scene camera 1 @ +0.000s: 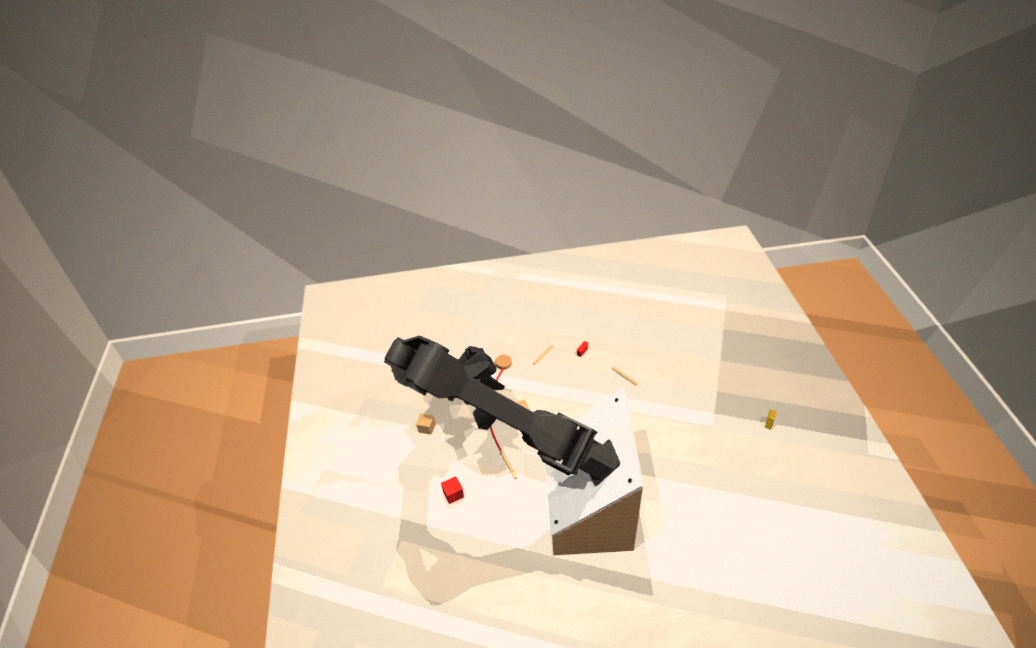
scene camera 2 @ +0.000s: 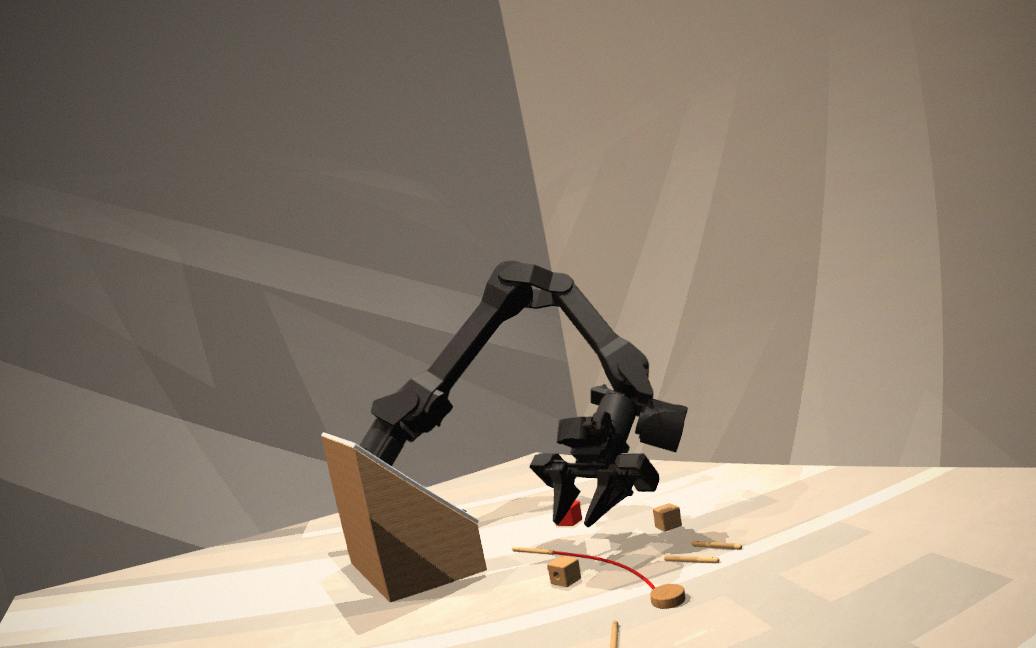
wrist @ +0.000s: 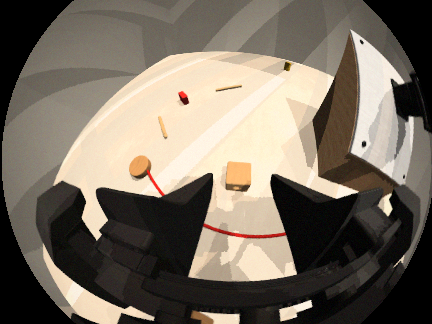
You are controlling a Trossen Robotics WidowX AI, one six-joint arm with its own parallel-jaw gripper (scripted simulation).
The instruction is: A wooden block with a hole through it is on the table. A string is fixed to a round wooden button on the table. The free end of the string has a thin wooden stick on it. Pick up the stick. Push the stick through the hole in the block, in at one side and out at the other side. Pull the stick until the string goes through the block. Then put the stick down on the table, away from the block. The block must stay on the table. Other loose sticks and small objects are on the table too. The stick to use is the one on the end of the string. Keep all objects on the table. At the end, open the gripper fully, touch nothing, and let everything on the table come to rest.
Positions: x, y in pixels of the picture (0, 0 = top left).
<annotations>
The gripper shows in scene camera 1, in scene camera 2 [570, 524] and in the wrist view. One and the same spot on the gripper: [scene camera 1: 490, 382] is [wrist: 198, 204].
</annotations>
